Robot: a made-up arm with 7 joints.
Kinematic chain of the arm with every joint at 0, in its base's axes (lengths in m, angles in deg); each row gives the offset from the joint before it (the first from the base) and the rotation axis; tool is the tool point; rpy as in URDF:
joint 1: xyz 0 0 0.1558 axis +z
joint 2: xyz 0 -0.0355 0.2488 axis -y
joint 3: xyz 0 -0.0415 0.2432 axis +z
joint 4: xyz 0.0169 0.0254 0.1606 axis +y
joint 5: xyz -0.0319 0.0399 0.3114 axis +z
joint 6: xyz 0 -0.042 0.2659 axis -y
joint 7: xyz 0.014 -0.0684 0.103 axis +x
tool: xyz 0 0 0 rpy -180 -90 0
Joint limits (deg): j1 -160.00..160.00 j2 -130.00..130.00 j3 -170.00..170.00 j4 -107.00..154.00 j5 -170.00..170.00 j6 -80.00..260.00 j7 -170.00..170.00
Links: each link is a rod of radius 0.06 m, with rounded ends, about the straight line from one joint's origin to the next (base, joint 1, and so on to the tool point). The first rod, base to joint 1, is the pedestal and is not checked.
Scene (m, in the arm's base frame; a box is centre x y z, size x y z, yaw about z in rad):
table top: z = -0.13
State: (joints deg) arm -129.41 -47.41 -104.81 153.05 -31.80 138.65 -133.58
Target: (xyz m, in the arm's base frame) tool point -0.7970 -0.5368 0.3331
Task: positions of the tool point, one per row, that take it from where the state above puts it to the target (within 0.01 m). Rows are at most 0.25 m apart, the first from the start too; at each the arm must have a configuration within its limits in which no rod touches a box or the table.
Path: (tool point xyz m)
1: -0.4780 0.2834 0.5325
2: -0.6250 0.1845 0.5578
3: -0.7447 0.0349 0.5501
4: -0.8197 -0.1488 0.5071
5: -0.8385 -0.3463 0.4320
6: -0.7970 -0.5368 0.3331

